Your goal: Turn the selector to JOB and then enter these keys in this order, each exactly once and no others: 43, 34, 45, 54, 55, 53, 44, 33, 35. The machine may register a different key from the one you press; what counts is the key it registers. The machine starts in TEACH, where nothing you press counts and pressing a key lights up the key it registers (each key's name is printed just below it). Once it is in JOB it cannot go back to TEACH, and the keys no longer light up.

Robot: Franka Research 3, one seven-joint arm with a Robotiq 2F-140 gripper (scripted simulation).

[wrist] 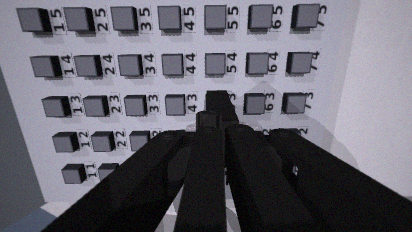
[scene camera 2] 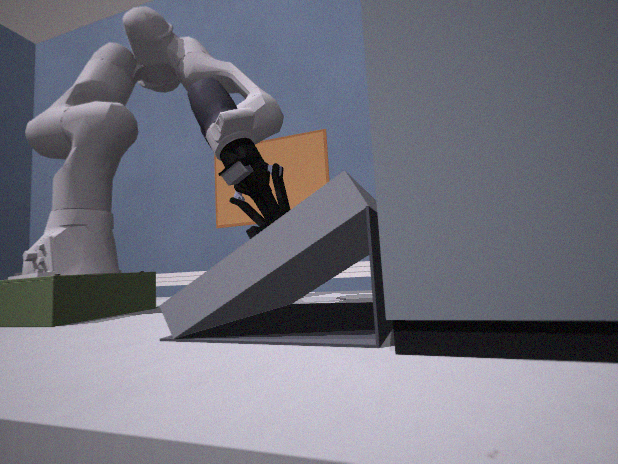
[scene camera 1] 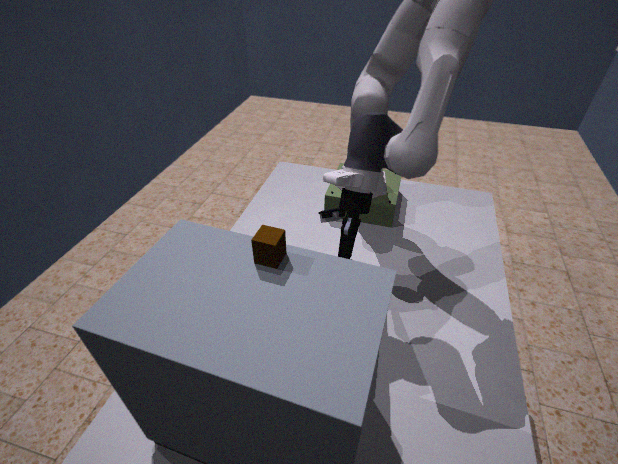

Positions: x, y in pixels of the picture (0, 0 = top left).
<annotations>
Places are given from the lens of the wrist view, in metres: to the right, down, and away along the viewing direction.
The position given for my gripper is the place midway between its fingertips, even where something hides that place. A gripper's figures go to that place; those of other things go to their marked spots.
my gripper [wrist: 216, 106]: 0.01, -0.01, 0.17
sloped keypad panel [wrist: 193, 41]: -0.01, -0.06, 0.17
</annotations>
